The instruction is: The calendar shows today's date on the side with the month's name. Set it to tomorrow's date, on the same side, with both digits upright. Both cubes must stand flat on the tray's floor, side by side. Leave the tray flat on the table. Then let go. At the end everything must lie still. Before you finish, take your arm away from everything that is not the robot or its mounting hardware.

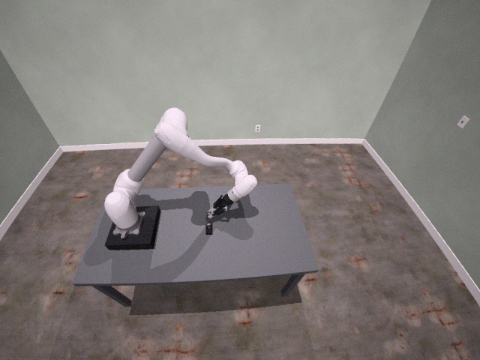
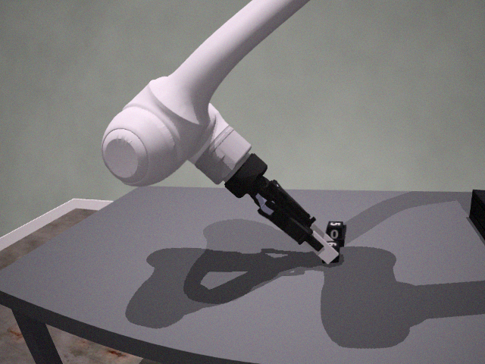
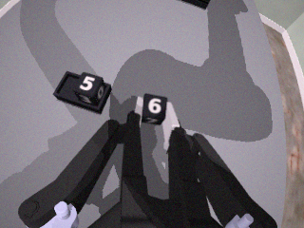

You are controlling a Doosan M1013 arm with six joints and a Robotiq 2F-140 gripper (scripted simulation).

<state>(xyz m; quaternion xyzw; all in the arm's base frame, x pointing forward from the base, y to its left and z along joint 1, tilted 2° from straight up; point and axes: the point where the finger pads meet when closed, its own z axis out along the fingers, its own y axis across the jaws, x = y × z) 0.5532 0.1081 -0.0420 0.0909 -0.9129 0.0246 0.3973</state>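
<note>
Now: the black number cube 20 mm below my hand and 20 mm behind it. From my hand the other things lie so: tray (110 mm to the right, 30 mm below, 20 mm behind).
</note>
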